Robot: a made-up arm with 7 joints. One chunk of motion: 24 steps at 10 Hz.
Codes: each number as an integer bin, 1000 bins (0 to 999) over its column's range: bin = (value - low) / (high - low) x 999, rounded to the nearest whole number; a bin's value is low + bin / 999 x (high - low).
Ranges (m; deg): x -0.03..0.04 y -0.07..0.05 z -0.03..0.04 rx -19..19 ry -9..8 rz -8..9
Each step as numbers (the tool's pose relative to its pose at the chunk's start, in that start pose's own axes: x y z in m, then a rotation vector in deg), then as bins.
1 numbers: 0.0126 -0.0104 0.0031 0.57 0.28 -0.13
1 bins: 608 496 472 514 545 462
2 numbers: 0.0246 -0.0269 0.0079 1.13 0.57 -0.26
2 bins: 779 359 541 529 562 455
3 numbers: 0.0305 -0.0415 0.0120 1.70 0.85 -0.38
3 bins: 863 237 599 544 579 448
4 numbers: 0.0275 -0.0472 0.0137 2.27 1.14 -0.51
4 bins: 821 190 624 559 596 440
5 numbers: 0.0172 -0.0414 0.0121 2.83 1.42 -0.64
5 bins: 674 238 601 574 612 433
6 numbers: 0.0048 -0.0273 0.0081 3.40 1.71 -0.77
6 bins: 497 355 544 589 629 425
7 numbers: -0.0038 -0.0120 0.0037 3.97 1.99 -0.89
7 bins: 374 483 481 604 646 418
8 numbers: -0.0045 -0.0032 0.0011 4.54 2.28 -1.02
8 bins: 364 556 444 619 663 410
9 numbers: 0.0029 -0.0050 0.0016 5.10 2.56 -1.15
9 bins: 470 541 451 634 679 403
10 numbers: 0.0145 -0.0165 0.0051 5.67 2.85 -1.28
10 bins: 635 445 501 649 696 395
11 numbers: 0.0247 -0.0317 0.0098 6.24 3.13 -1.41
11 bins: 781 319 568 664 713 387
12 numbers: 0.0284 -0.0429 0.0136 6.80 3.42 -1.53
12 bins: 833 226 622 678 730 380
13 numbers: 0.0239 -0.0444 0.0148 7.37 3.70 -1.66
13 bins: 769 213 639 693 746 373
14 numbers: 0.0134 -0.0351 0.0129 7.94 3.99 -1.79
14 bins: 619 291 612 708 763 365
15 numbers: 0.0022 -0.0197 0.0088 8.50 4.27 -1.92
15 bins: 460 419 554 723 780 357
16 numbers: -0.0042 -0.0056 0.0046 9.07 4.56 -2.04
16 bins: 368 536 494 738 797 350
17 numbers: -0.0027 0.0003 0.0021 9.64 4.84 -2.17
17 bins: 390 585 458 753 813 343
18 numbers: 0.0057 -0.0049 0.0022 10.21 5.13 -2.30
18 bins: 509 542 460 768 830 335
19 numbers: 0.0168 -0.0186 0.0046 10.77 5.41 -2.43
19 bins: 668 428 494 783 847 327
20 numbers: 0.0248 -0.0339 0.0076 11.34 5.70 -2.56
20 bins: 782 301 537 798 864 320
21 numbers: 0.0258 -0.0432 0.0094 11.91 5.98 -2.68
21 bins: 796 223 562 813 880 313
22 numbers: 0.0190 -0.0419 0.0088 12.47 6.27 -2.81
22 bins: 699 234 554 827 897 305
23 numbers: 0.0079 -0.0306 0.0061 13.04 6.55 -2.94
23 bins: 541 328 515 842 914 297
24 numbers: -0.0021 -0.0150 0.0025 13.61 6.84 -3.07
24 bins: 398 458 464 857 931 290
